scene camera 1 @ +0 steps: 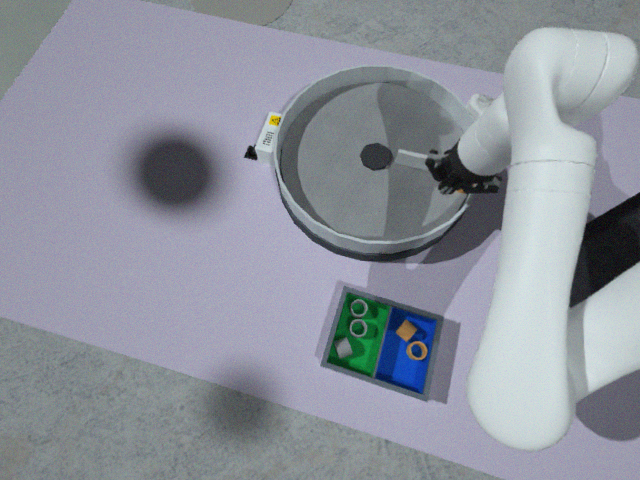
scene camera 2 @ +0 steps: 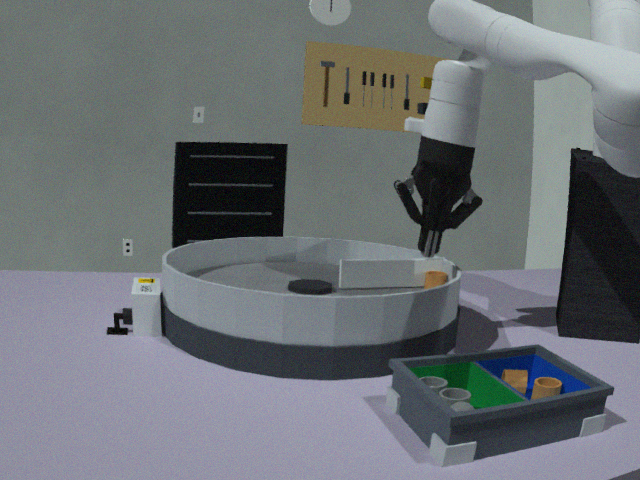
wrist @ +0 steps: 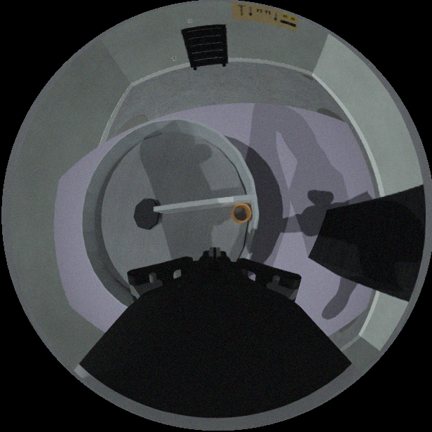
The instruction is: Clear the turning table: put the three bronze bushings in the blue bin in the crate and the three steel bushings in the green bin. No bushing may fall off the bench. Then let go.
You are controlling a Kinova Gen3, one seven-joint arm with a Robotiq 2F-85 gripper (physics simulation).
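Places are measured from the arm's base along level axes (x ahead, y left, z up), in metres.
Where they show: gripper, fingertip midpoint: [scene camera 1: 444, 189] [scene camera 2: 426, 256].
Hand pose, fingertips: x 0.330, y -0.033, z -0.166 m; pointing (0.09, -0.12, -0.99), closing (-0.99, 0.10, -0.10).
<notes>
Things, the pixels of their top centre, and the offset from my fingertips. "pt": a spot on its surface instead.
- bronze bushing, top centre: [scene camera 2: 436, 273] [scene camera 1: 466, 180] 0.044 m back, 0.056 m right, 0.036 m down
- turning table, top centre: [scene camera 2: 310, 284] [scene camera 1: 375, 155] 0.143 m ahead, 0.070 m right, 0.054 m down
- pale vane, surface spot: [scene camera 2: 377, 273] pt 0.045 m ahead, 0.069 m right, 0.038 m down
- lying, top centre: [scene camera 2: 516, 370] [scene camera 1: 407, 329] 0.008 m back, 0.254 m left, 0.077 m down
- upright, top centre: [scene camera 2: 548, 382] [scene camera 1: 418, 350] 0.035 m back, 0.283 m left, 0.083 m down
- crate, surface spot: [scene camera 2: 516, 434] pt 0.049 m ahead, 0.358 m left, 0.096 m down
- dark hub, top centre: [scene camera 2: 310, 284] [scene camera 1: 375, 155] 0.143 m ahead, 0.070 m right, 0.054 m down
- white box, surface spot: [scene camera 2: 147, 310] pt 0.373 m ahead, 0.012 m right, 0.078 m down
One bronze bushing [scene camera 1: 461, 191] [scene camera 2: 435, 279] [wrist: 233, 213] stands upright on the turning table [scene camera 1: 336, 155] [scene camera 2: 248, 273] [wrist: 125, 170], near its rim wall and beside the pale vane [scene camera 1: 412, 155] [scene camera 2: 377, 273] [wrist: 200, 205]. My gripper [scene camera 1: 447, 189] [scene camera 2: 429, 254] [wrist: 214, 254] is shut and empty, above the bushing and close to the vane's top. The green bin [scene camera 1: 364, 356] holds three steel bushings, two upright and one on its side [scene camera 1: 343, 347]. The blue bin [scene camera 1: 403, 372] holds two bronze bushings, one tilted or lying [scene camera 1: 406, 330] [scene camera 2: 514, 380] and one upright [scene camera 2: 545, 390].
The crate [scene camera 1: 374, 382] [scene camera 2: 516, 434] stands on the bench in front of the turning table. The table's raised wall [scene camera 2: 310, 315] surrounds the disc. A dark hub [scene camera 1: 375, 156] [scene camera 2: 310, 286] [wrist: 146, 214] is at its centre. A white box [scene camera 1: 267, 136] [scene camera 2: 147, 310] adjoins the wall.
</notes>
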